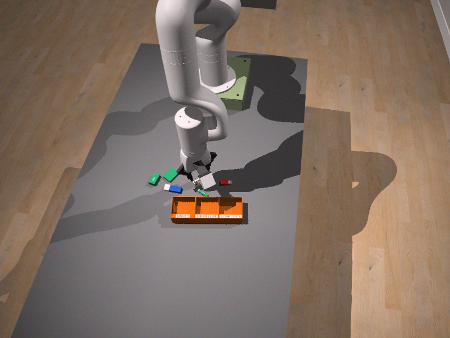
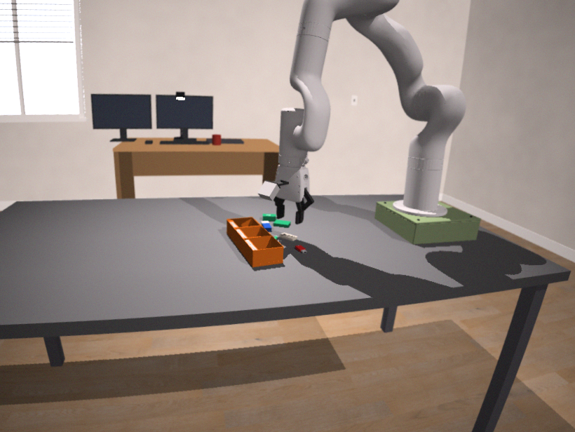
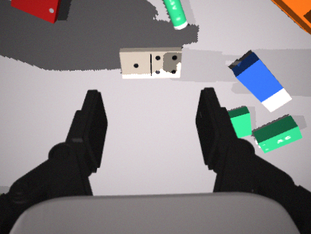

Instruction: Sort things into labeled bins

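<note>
Now: the white domino 70 mm below my hand. From my hand the other things lie so: eraser: 40 mm ahead, 110 mm to the right, 70 mm below; then red USB stick: 100 mm to the left, 70 mm below; then green cylindrical battery: 50 mm ahead, 20 mm to the left, 70 mm below.
</note>
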